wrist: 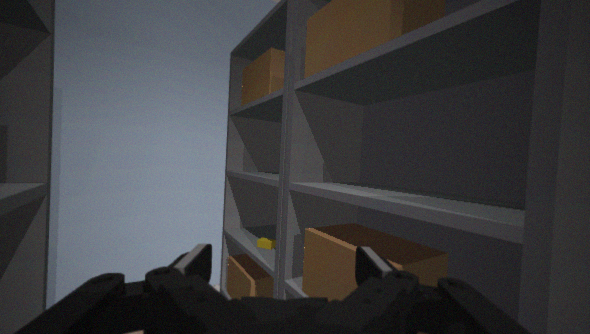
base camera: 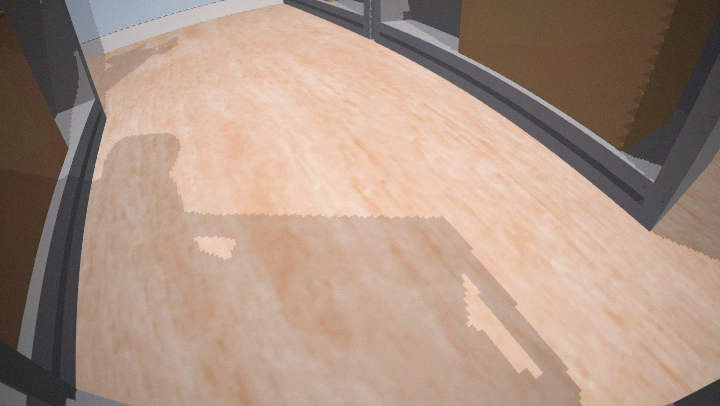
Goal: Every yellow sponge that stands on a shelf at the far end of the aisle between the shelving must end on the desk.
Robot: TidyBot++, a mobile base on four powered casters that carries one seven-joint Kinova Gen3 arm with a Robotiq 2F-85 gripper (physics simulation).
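Places are measured from the arm's base along level axes (x ahead, y left, z up), in centimetres.
Pixels of known places: gripper, between the fingertips: point(wrist: 284, 261).
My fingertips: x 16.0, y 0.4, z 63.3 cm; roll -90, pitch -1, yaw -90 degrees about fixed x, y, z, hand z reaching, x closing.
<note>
Behind a point stands the place of what it marks.
A small yellow sponge point(wrist: 265, 243) @[x 161.0, y 11.3, z 16.9 cm] lies on a low shelf of the far right-hand shelving unit in the wrist view, partly hidden at its right by the upright between the two units. My gripper point(wrist: 284, 261) @[x 16.0, y 0.4, z 63.3 cm] is open in the wrist view, its two fingers wide apart, and it is well short of the sponge. The gripper itself does not show in the base camera view. The desk does not show in either view.
Right-hand shelving point(base camera: 509, 103) point(wrist: 286, 150) and left-hand shelving point(base camera: 64, 242) @[x 34.6, y 44.0, z -35.0 cm] point(wrist: 50, 150) @[x 79.8, y 70.5, z 68.8 cm] flank the aisle. Cardboard boxes point(wrist: 330, 262) @[x 94.8, y -17.5, z 32.4 cm] point(wrist: 248, 277) @[x 161.7, y 21.0, z -5.2 cm] point(wrist: 350, 40) @[x 91.2, y -19.6, z 112.5 cm] stand on the right-hand shelves. A blue wall point(base camera: 131, 17) @[x 164.8, y 116.6, z -26.7 cm] point(wrist: 140, 150) @[x 175.6, y 98.2, z 71.3 cm] closes the far end. Shadows lie on the wooden floor point(base camera: 312, 126) @[x 69.1, y 11.6, z -39.6 cm].
</note>
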